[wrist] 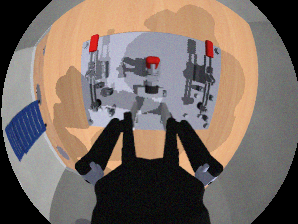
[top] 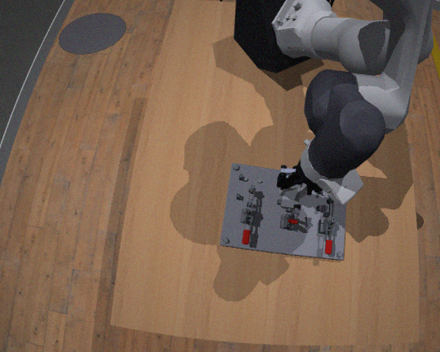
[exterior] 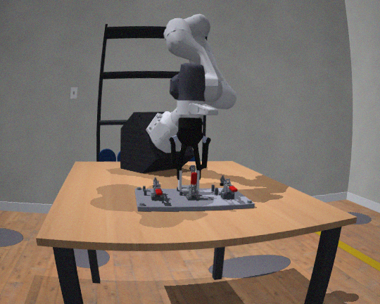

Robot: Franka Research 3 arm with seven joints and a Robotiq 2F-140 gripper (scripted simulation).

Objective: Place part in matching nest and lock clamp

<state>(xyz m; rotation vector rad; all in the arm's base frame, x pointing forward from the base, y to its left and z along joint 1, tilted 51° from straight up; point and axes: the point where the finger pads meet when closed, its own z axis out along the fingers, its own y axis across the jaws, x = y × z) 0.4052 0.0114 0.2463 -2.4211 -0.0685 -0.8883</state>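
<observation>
The grey part is 3 cm below my hand. Round my hand: grey fixture plate (5 cm below, 5 cm ahead, 1 cm to the left).
</observation>
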